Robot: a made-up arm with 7 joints.
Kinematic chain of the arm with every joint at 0, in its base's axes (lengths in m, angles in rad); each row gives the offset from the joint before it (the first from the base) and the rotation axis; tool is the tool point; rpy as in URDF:
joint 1: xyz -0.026 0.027 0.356 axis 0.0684 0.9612 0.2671
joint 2: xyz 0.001 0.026 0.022 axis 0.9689 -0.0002 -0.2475
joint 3: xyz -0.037 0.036 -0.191 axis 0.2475 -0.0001 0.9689
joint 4: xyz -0.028 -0.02 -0.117 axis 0.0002 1 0
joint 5: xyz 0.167 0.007 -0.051 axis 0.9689 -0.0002 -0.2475
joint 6: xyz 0.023 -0.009 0 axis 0.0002 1 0
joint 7: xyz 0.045 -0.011 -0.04 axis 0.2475 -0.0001 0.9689
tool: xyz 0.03 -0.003 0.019 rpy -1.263 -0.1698 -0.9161
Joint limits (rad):
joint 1: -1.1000..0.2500
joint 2: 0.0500..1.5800
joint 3: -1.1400..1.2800
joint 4: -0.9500..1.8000
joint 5: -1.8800..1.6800
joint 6: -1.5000..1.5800
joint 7: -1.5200..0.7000
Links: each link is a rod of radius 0.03 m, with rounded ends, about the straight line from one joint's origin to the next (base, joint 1, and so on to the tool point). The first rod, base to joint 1, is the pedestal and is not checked.
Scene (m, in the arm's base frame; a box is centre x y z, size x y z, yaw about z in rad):
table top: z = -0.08
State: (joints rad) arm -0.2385 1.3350 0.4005 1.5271 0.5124 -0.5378 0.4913
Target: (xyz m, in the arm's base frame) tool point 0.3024 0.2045 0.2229
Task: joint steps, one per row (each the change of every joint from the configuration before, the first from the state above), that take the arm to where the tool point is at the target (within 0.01 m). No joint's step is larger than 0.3 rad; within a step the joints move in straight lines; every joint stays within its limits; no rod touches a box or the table.
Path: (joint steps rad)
1: -0.0618 -0.1051 -0.0938 -0.2736 -0.0212 -0.0883 -0.0007
2: -0.0617 -0.1050 -0.0938 -0.2737 -0.0211 -0.0882 -0.0008
3: -0.0618 -0.1051 -0.0937 -0.2736 -0.0212 -0.0883 -0.0007
4: -0.0618 -0.1050 -0.0938 -0.2737 -0.0211 -0.0882 -0.0008
5: -0.0617 -0.1051 -0.0938 -0.2736 -0.0212 -0.0883 -0.0007

